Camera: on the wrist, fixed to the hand. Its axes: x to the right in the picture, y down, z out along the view.
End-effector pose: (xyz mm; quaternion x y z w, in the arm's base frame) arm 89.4 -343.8 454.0 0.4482 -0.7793 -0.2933 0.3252
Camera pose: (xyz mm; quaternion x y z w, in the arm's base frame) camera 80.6 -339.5 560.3 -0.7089 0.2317 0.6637 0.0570
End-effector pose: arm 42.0 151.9 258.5 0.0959 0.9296 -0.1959 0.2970
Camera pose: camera 16.9 255.7 260.5 -0.6670 0.6680 -0.1749 0.2800
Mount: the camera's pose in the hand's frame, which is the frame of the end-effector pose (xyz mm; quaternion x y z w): 25.5 85.9 -58.1 -0.1932 -0.2093 -0.6812 0.6744
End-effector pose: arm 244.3 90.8 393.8 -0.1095 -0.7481 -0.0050 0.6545
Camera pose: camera 312.7 169.9 415.5 0.3083 -0.7151 -0.5708 0.2603
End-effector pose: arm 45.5 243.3 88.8 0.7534 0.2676 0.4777 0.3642
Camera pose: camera 7.3 228.7 187.5 0.3554 0.5252 -0.0319 0.7726
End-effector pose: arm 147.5 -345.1 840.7 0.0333 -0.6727 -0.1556 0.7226
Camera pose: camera 221.2 -279.8 882.0 0.3085 -0.5522 -0.7341 0.2470
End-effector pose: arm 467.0 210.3 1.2 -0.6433 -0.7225 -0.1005 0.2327
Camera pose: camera 561.2 220.1 50.5 0.0077 0.9547 0.2312 0.1870
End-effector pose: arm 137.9 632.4 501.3 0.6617 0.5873 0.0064 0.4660
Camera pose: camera 179.8 698.4 574.0 -0.0425 0.7481 -0.3382 0.5694
